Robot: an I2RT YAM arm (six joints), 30 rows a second.
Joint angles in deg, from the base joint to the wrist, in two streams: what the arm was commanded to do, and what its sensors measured. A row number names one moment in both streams.
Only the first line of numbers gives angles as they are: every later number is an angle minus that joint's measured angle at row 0.
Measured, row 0:
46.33, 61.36, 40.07, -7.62, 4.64, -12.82
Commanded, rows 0 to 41:
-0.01, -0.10, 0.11, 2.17, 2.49, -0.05
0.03, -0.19, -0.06, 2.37, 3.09, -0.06
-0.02, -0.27, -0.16, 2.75, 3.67, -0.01
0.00, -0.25, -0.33, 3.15, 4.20, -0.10
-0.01, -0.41, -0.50, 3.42, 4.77, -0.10
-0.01, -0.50, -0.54, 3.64, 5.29, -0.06
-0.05, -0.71, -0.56, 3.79, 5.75, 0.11
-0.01, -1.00, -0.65, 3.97, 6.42, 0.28
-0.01, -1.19, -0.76, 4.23, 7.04, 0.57
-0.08, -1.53, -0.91, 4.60, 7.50, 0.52
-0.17, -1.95, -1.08, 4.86, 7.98, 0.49
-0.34, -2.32, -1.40, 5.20, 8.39, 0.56
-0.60, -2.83, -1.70, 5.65, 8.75, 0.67
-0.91, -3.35, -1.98, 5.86, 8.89, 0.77
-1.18, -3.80, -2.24, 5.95, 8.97, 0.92
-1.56, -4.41, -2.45, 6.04, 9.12, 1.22
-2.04, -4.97, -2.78, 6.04, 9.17, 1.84
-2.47, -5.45, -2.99, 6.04, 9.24, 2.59
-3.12, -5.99, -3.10, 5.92, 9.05, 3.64
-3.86, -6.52, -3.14, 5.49, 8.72, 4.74
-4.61, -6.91, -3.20, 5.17, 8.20, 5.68
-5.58, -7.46, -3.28, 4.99, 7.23, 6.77
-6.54, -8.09, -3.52, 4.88, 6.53, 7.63
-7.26, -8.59, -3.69, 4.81, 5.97, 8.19
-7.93, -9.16, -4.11, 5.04, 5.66, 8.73
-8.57, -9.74, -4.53, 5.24, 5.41, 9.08
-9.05, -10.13, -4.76, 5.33, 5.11, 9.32
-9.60, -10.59, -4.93, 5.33, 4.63, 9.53
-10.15, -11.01, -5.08, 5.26, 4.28, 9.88
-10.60, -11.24, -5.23, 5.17, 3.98, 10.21
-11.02, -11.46, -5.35, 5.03, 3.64, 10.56
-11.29, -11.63, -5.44, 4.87, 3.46, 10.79
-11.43, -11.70, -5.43, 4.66, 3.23, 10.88
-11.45, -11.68, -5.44, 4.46, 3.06, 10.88
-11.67, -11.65, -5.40, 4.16, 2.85, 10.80
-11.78, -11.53, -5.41, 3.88, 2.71, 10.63
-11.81, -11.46, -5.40, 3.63, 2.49, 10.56
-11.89, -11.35, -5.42, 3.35, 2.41, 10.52
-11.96, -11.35, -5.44, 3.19, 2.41, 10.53
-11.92, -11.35, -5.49, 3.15, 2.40, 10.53
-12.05, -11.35, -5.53, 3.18, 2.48, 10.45
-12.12, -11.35, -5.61, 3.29, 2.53, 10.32
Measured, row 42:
-11.96, -11.43, -5.15, 3.81, 2.82, 10.21
